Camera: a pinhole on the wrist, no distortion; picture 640 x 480 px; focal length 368.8 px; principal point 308.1 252.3 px. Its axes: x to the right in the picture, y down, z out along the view. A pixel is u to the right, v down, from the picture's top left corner.
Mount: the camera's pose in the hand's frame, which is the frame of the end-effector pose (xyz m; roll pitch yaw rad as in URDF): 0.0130 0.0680 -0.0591 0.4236 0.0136 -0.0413
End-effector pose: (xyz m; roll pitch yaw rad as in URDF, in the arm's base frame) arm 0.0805 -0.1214 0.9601 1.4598 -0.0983 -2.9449
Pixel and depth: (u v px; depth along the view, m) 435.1 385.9 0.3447
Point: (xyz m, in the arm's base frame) -0.1035 0.1469 1.0417
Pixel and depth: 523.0 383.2 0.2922
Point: -0.1426 0.0810 1.0405
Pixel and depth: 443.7 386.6 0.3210
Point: -0.0977 0.1225 1.0413
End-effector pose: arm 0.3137 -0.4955 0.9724 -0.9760 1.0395 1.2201
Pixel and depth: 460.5 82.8 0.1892
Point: 0.3531 -0.3537 0.9583
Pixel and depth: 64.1 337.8 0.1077
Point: 0.2348 -0.5094 1.0156
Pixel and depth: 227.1 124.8 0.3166
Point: 0.3120 -0.3124 1.1458
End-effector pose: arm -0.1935 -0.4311 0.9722 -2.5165 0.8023 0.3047
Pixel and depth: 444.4 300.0 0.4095
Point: -0.3194 -0.2162 0.6894
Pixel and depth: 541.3 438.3 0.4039
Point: -0.3081 -0.2937 0.5237
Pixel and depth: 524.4 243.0 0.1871
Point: -0.1891 -0.3484 0.8311
